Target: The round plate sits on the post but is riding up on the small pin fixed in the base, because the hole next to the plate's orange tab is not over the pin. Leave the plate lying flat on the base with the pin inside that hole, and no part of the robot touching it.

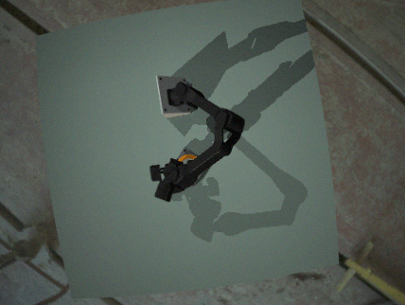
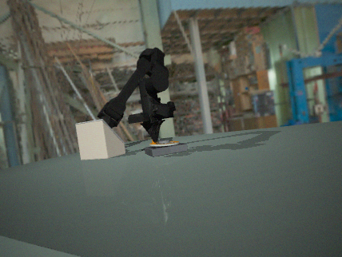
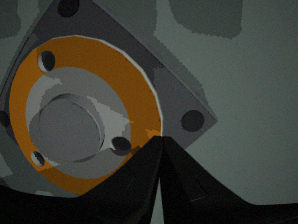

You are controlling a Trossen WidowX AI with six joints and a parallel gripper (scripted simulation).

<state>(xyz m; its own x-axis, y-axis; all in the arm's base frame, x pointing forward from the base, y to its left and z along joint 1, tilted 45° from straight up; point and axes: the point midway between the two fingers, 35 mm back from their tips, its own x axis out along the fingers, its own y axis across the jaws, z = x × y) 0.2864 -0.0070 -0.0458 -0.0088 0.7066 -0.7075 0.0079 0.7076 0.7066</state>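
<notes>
Right now the round plate is 3 cm to the left of my gripper tip, 1 cm below it and 1 cm behind it. Also, from my gripper tip: square grey base 5 cm to the left, 2 cm below.
</notes>
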